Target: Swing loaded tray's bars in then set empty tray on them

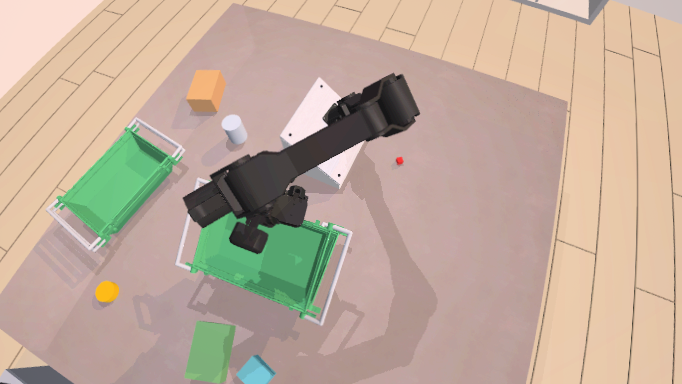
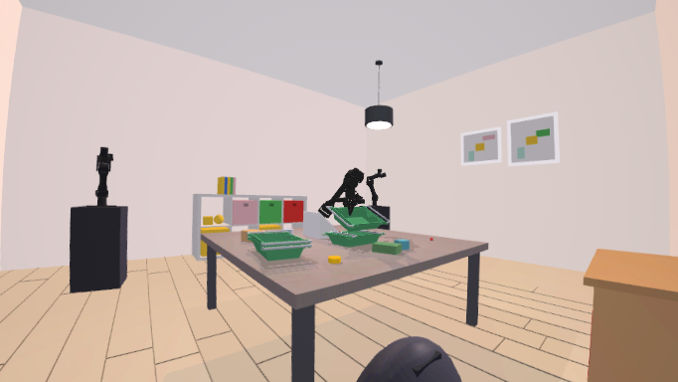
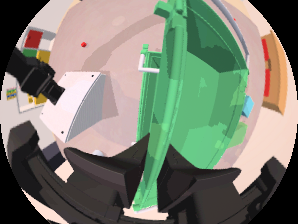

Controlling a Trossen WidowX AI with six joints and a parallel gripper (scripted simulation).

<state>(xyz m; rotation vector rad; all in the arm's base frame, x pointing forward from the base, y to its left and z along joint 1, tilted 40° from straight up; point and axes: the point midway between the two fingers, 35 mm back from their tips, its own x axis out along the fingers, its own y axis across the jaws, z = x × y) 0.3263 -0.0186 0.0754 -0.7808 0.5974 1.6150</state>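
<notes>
The green tray lies 8 cm ahead of my gripper tip and 1 cm to the left of it. Round my gripper tip: grey cylinder (30 cm to the right, 19 cm behind, 12 cm below); then blue cube (30 cm ahead, 13 cm below, 12 cm to the left); then green block (31 cm ahead, 13 cm below).
</notes>
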